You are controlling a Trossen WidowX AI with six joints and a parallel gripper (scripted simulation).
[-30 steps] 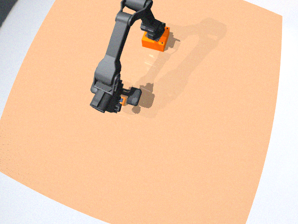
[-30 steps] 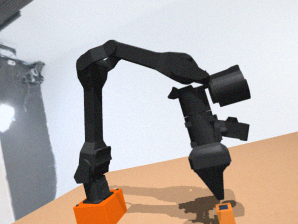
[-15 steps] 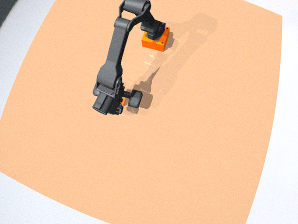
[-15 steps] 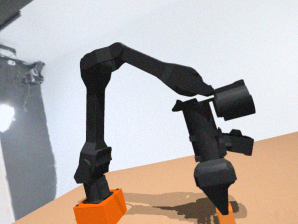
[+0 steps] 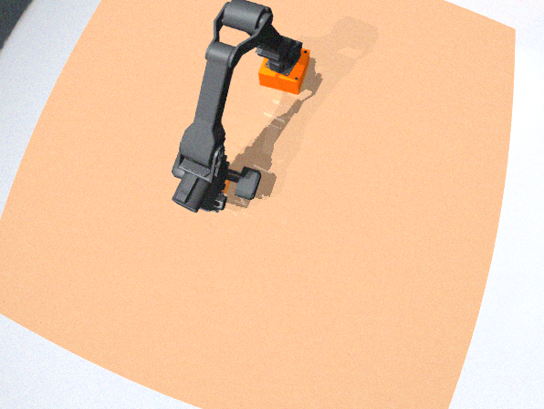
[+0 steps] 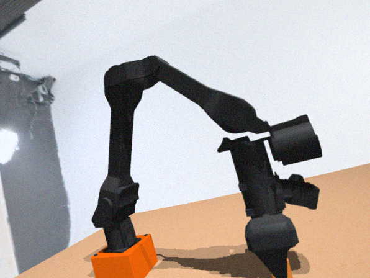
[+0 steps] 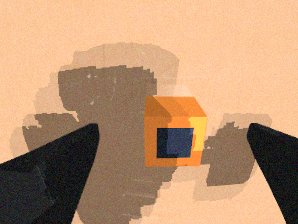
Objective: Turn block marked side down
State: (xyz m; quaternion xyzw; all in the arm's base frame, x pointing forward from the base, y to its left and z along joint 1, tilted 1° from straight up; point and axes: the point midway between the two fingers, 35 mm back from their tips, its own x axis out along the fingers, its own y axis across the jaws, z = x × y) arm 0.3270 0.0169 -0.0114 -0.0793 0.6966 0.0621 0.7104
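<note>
Right now my gripper tip is right at the orange block.
</note>
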